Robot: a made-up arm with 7 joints. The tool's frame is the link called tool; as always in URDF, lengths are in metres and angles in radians. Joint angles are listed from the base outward. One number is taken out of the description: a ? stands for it. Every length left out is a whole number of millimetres.
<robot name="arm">
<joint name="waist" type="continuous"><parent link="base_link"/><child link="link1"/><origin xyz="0.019 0.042 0.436" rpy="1.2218 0 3.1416"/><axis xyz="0 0 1"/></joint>
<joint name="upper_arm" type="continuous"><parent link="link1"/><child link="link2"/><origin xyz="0.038 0.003 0" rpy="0 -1.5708 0"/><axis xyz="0 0 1"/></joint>
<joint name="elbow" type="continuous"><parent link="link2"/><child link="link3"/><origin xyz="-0.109 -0.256 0" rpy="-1.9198 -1.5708 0"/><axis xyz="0 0 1"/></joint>
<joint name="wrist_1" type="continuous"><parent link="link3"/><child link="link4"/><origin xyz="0.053 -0.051 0" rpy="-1.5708 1.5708 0"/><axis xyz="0 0 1"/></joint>
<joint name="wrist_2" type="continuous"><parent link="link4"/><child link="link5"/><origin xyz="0.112 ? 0" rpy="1.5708 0 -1.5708"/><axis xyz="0 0 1"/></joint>
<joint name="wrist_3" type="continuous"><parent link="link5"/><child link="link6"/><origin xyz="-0.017 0.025 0" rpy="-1.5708 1.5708 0"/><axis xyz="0 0 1"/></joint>
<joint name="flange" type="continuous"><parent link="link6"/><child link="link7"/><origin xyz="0.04 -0.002 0" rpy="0 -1.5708 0"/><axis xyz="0 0 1"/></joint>
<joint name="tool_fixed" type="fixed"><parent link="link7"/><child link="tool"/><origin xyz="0.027 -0.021 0" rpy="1.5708 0 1.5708"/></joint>
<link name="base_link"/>
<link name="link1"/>
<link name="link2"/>
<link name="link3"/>
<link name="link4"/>
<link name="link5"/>
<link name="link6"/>
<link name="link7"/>
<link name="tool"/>
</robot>
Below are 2 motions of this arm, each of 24 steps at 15 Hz.
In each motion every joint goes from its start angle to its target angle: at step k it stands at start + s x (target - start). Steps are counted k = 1, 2, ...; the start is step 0. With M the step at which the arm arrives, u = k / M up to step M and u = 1 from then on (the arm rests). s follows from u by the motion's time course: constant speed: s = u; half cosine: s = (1 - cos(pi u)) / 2; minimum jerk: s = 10 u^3 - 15 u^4 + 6 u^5.
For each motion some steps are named. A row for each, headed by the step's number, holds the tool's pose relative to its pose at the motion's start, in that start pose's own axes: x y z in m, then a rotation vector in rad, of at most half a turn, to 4 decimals.
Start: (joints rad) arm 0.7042 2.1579 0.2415 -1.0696 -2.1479 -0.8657 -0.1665
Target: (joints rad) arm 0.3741 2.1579 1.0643 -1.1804 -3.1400 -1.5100 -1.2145
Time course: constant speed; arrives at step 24
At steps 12, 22, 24:
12: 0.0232 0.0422 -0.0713 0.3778 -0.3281 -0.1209
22: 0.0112 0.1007 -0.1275 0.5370 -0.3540 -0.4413
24: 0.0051 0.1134 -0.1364 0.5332 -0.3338 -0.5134

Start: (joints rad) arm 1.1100 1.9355 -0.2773 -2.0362 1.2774 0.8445 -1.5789
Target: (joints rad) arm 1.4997 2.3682 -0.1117 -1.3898 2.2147 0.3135 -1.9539
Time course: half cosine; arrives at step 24
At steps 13, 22, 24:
13: 0.0642 0.0675 -0.0040 -0.0811 0.2806 0.0991
22: 0.1069 0.1198 0.0265 -0.2534 0.4103 0.3317
24: 0.1085 0.1218 0.0283 -0.2619 0.4137 0.3430

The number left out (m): 0.036
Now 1 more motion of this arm.
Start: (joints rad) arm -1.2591 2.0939 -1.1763 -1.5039 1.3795 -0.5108 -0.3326
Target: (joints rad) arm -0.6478 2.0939 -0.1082 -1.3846 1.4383 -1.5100 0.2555
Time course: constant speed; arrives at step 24
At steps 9, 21, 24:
9: -0.0378 -0.0024 0.0316 -0.1640 0.1838 -0.5221
21: -0.0771 -0.0030 0.0608 -0.1932 0.3802 -1.2717
24: -0.0850 -0.0036 0.0661 -0.1693 0.4109 -1.4630

